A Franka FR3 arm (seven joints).
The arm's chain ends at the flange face. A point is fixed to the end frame.
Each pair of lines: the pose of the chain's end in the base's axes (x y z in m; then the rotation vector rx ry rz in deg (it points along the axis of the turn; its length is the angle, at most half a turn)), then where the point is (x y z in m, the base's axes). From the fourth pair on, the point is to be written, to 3 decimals.
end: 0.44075 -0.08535 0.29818 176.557 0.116 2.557
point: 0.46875 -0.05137 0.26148
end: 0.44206 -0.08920 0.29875 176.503 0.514 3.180
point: 0.47015 -0.05512 0.26222
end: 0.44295 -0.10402 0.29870 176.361 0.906 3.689
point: 0.47109 -0.06989 0.26225
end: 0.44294 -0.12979 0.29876 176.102 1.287 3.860
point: 0.471 -0.096 0.262
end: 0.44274 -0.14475 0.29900 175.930 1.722 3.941
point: 0.471 -0.111 0.262
